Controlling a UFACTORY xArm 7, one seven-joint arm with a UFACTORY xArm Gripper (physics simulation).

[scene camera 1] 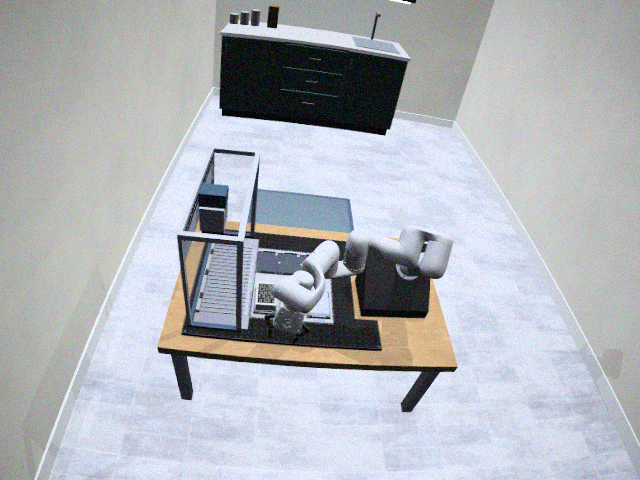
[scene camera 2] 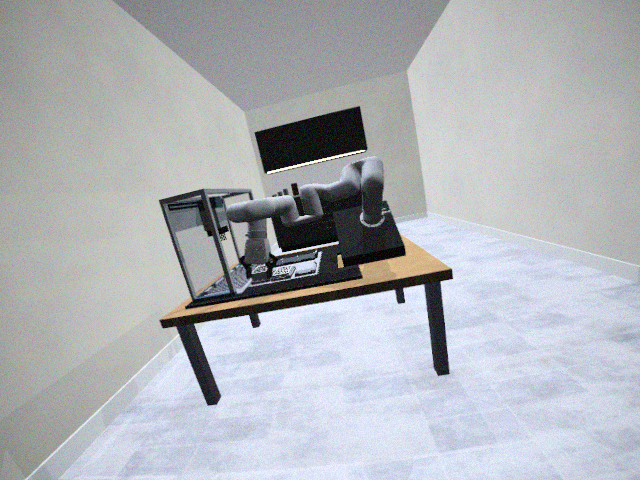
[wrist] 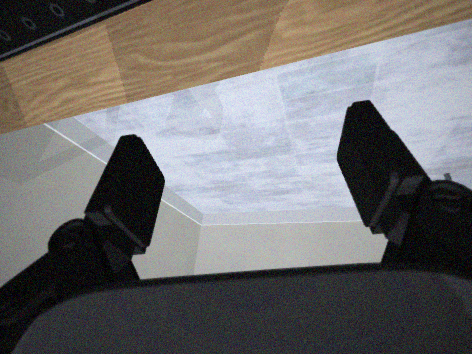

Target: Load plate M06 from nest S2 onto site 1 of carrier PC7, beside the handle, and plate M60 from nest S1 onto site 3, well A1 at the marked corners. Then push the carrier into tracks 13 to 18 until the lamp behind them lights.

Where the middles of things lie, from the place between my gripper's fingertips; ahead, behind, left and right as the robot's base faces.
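The plate carrier [scene camera 1: 270,262] is 47 cm to the right of my hand, 8 cm behind it and 6 cm below it.
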